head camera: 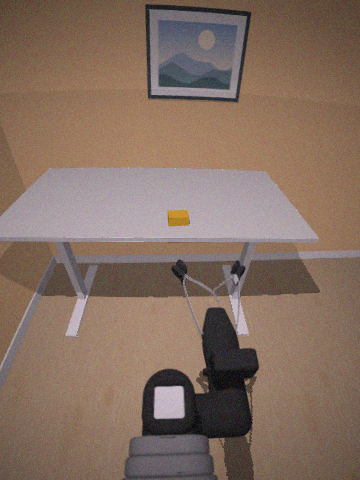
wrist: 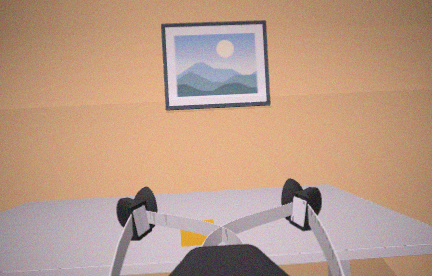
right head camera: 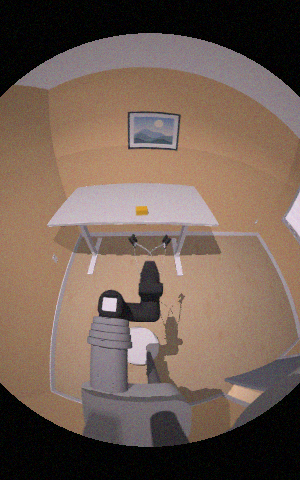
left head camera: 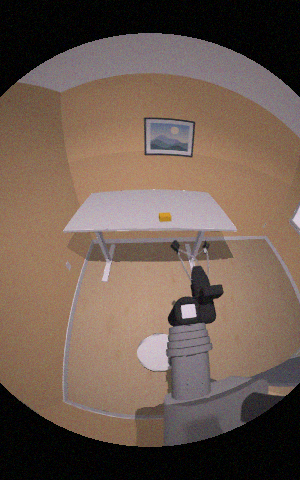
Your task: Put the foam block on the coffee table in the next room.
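Pixels of known places: gripper, fingertip midpoint: (head camera: 207, 262) (wrist: 218, 199) (right head camera: 149, 235) (left head camera: 189, 241); robot's base, origin of the base link: (right head camera: 138, 344) (left head camera: 157, 351).
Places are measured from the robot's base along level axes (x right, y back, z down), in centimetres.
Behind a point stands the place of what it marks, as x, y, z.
Observation:
The foam block, a small yellow-orange block (head camera: 178, 218) @(4.3, -92.6, -96.3) (left head camera: 165, 217) @(4.9, -92.6, -95.6) (right head camera: 142, 210) @(5.5, -92.9, -96.1) (wrist: 194, 237) @(3.5, -92.5, -94.3), lies on the white table near its front edge. In the wrist view it is partly hidden behind the gripper's finger strips. My gripper (head camera: 209, 271) @(9.3, -47.7, -114.5) (left head camera: 191, 246) @(9.3, -47.7, -114.5) (right head camera: 150, 241) @(9.3, -47.7, -114.5) (wrist: 218, 199) @(9.3, -47.7, -114.5) is open and empty, its two dark fingertips wide apart. It is in front of the table's front edge, short of the block and apart from it. In the head view the block is a little left of the middle between the fingertips. A coffee table does not show in these views.
The white table (head camera: 115, 200) @(-28.0, -115.0, -92.2) (left head camera: 120, 205) @(-35.6, -119.3, -92.3) (right head camera: 100, 200) @(-36.3, -117.5, -92.3) (wrist: 55, 240) @(-37.8, -102.3, -92.3) stands on two legs with long feet against the orange wall. A framed picture (head camera: 198, 52) @(15.4, -163.3, -159.3) (wrist: 216, 65) @(14.5, -163.2, -156.8) hangs above it. White baseboards run along the walls. A white round base (left head camera: 152, 352) @(-5.7, 0.0, -18.7) shows below my arm.

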